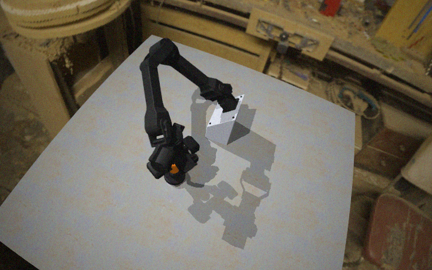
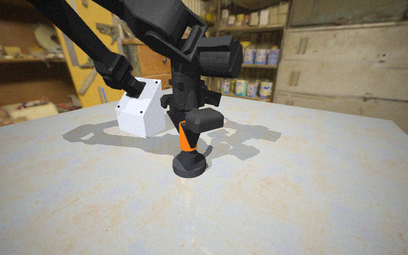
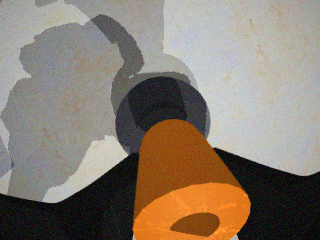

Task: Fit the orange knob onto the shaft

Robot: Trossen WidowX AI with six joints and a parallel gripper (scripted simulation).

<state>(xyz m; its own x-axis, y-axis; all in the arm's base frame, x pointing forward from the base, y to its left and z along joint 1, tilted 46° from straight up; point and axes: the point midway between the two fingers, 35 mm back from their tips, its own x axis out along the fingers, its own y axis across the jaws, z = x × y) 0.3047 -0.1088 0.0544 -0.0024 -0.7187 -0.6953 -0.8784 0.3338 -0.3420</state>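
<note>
Right now my gripper tip is 2 cm below the orange knob. Round my gripper tip: dark round pedestal: 4 cm below.
</note>
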